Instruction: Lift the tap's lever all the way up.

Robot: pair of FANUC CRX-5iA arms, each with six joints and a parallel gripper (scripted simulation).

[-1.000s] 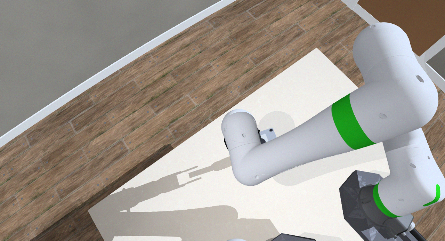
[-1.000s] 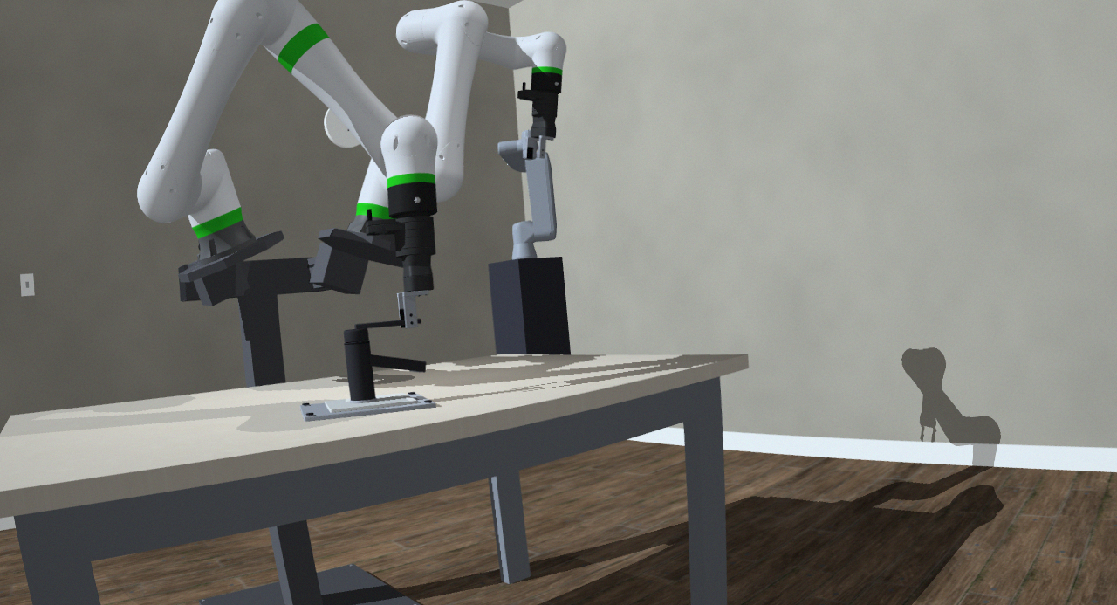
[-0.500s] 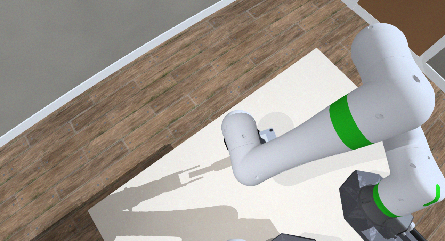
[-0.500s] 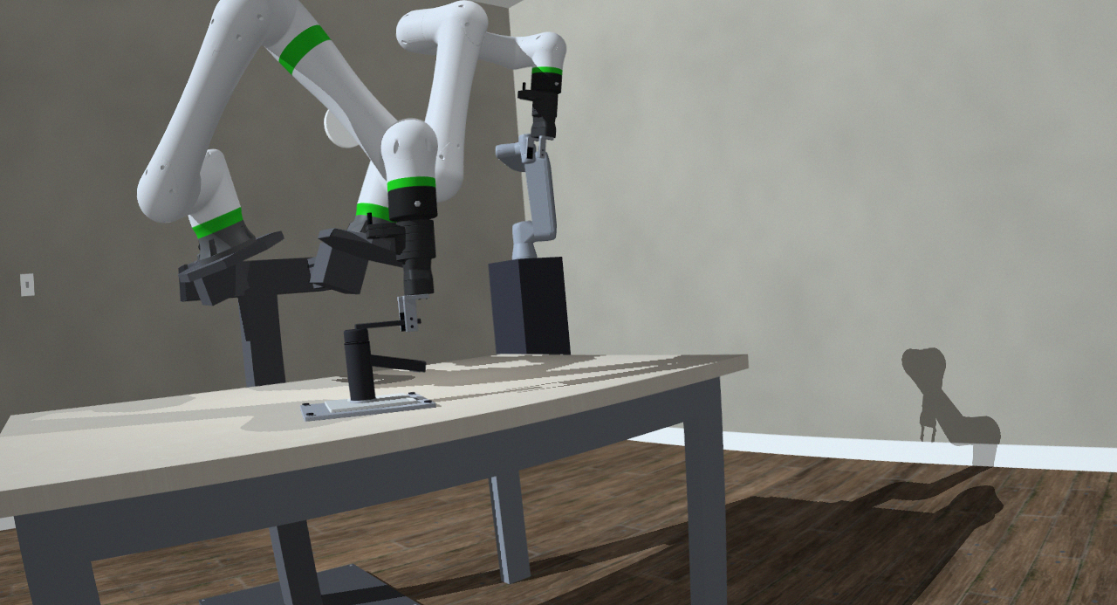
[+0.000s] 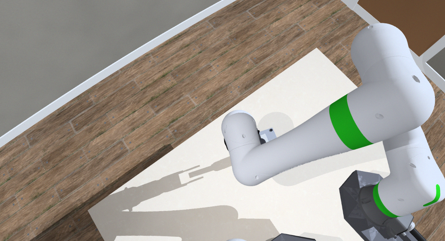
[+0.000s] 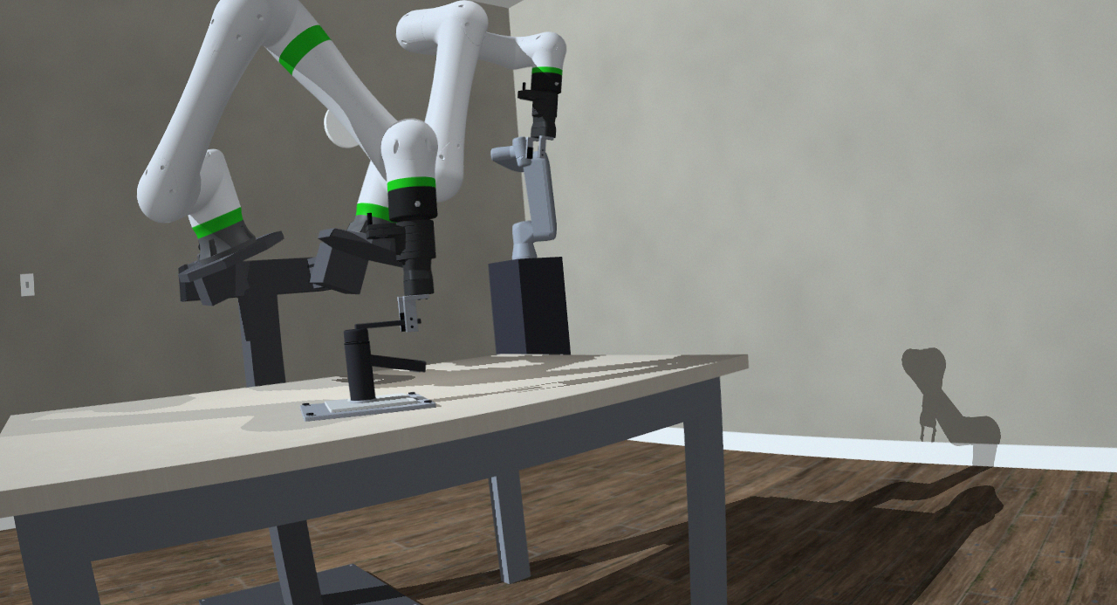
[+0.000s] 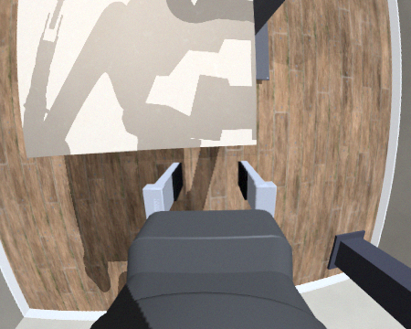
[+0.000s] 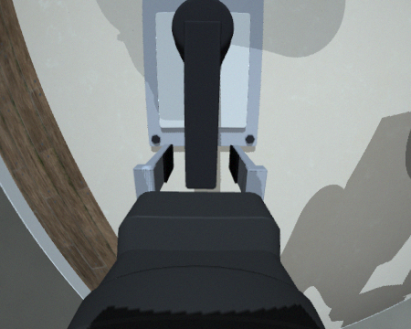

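Now: the flat black lever 40 mm to the right of my right hand and 10 mm behind it. From my right hand the other things lie so: black tap (70 mm to the right, 40 mm below, 20 mm behind); grey base plate (140 mm below, 100 mm to the right, 30 mm behind).
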